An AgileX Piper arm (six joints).
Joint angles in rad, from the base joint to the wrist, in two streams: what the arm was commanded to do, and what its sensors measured. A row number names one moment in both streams.
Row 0, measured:
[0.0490 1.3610 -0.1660 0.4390 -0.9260 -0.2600]
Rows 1 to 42, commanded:
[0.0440 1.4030 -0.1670 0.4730 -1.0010 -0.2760]
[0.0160 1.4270 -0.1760 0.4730 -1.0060 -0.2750]
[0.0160 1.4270 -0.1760 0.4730 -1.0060 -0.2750]
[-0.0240 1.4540 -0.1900 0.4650 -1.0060 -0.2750]
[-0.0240 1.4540 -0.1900 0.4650 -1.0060 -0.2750]
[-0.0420 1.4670 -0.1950 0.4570 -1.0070 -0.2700]
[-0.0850 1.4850 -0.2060 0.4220 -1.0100 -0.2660]
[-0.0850 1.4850 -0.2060 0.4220 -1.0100 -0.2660]
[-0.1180 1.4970 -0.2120 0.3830 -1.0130 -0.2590]
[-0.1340 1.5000 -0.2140 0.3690 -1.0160 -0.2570]
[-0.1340 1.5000 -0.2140 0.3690 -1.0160 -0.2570]
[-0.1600 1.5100 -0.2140 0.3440 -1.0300 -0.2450]
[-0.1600 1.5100 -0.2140 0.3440 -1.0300 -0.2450]
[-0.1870 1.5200 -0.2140 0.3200 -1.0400 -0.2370]
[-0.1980 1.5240 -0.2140 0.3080 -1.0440 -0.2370]
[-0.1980 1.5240 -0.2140 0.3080 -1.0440 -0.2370]
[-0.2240 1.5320 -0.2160 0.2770 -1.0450 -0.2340]
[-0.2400 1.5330 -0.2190 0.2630 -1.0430 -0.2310]
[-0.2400 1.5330 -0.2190 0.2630 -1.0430 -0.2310]
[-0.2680 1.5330 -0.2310 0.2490 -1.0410 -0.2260]
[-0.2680 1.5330 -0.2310 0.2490 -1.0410 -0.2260]
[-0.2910 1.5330 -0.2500 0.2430 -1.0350 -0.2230]
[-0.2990 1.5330 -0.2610 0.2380 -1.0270 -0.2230]
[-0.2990 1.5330 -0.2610 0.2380 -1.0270 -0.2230]
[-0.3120 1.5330 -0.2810 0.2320 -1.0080 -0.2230]
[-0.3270 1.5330 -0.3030 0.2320 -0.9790 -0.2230]
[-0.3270 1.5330 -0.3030 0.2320 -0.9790 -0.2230]
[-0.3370 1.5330 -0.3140 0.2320 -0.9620 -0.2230]
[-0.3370 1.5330 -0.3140 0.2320 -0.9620 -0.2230]
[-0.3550 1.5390 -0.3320 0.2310 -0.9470 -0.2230]
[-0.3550 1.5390 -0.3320 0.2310 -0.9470 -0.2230]
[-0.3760 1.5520 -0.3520 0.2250 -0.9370 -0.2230]
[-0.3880 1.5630 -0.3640 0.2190 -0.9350 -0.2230]
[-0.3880 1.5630 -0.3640 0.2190 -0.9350 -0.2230]
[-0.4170 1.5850 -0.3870 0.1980 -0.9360 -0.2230]
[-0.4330 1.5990 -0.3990 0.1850 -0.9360 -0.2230]
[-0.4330 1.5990 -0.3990 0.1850 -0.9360 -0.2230]
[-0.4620 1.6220 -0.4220 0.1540 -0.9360 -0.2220]
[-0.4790 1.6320 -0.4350 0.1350 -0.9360 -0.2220]
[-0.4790 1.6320 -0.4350 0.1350 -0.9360 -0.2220]
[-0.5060 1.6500 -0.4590 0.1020 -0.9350 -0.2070]
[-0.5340 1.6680 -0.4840 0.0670 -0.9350 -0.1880]
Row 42, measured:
[-0.4980 1.6480 -0.4470 0.1220 -0.9320 -0.2120]
